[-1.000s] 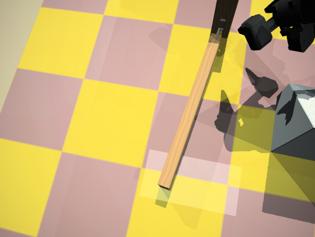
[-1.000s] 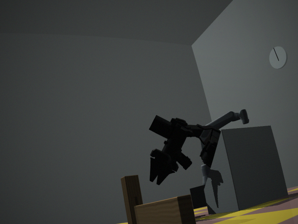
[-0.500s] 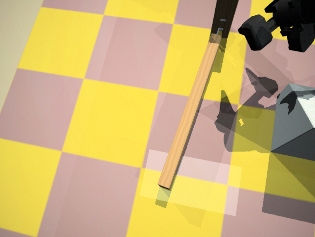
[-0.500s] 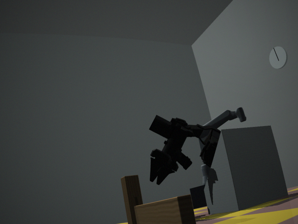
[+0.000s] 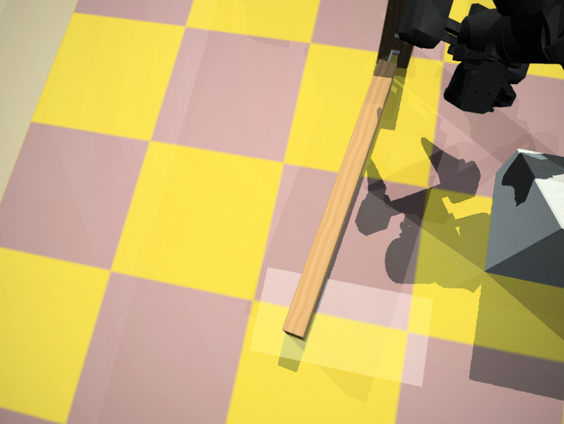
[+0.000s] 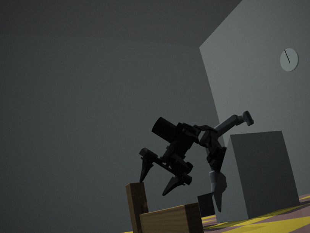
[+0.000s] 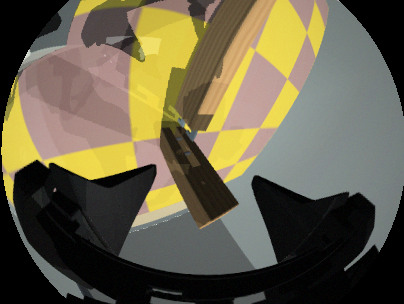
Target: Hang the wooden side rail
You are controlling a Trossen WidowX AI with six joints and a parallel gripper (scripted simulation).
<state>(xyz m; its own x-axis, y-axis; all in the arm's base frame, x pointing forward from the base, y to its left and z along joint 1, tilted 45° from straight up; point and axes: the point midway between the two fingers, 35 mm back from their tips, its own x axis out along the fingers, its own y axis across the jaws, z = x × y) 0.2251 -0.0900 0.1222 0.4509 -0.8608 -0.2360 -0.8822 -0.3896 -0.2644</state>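
Now: gripper tip 7 cm to the left of the dark wooden headboard post, 6 cm above it and 2 cm short of it.
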